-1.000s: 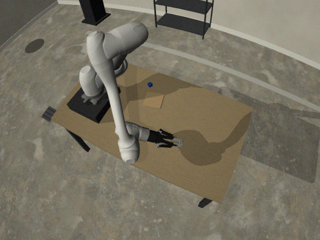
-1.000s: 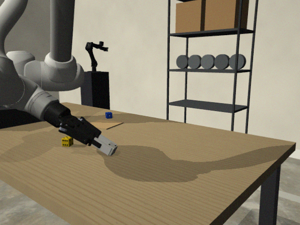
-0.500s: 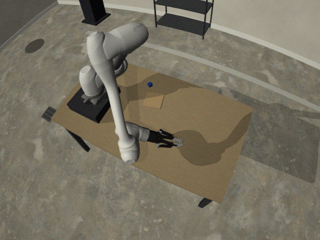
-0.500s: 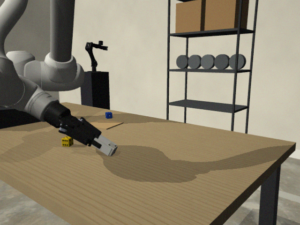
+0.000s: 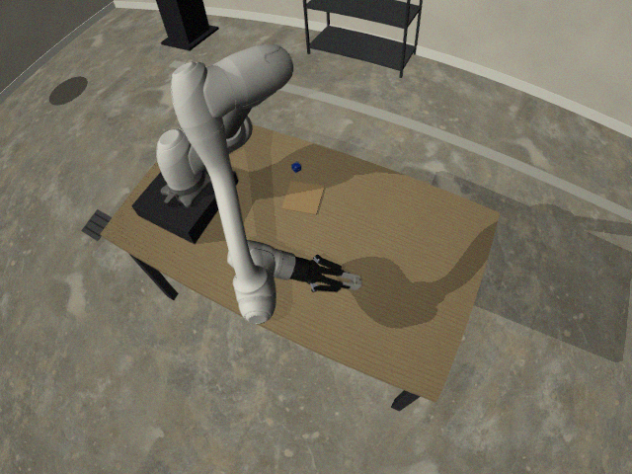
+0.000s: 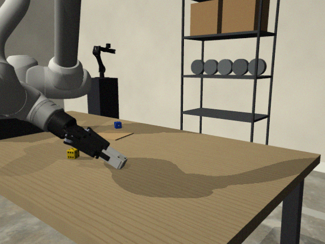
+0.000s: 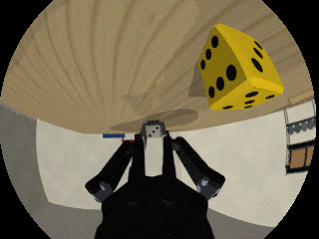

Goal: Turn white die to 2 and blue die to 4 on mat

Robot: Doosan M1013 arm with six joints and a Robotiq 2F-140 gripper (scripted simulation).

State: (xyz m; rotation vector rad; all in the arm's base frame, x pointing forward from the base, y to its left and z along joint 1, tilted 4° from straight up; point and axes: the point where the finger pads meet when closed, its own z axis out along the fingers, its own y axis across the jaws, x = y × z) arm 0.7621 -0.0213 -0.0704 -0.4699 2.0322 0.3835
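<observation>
Now: the yellow die 17 cm behind my hand, 4 cm to the right of it and 2 cm below it. Also, from my hand: blue die 44 cm behind, 35 cm to the left, 2 cm below; then white die 2 cm ahead, 1 cm to the left, 1 cm below; then mat 34 cm behind, 24 cm to the left, 3 cm below.
</observation>
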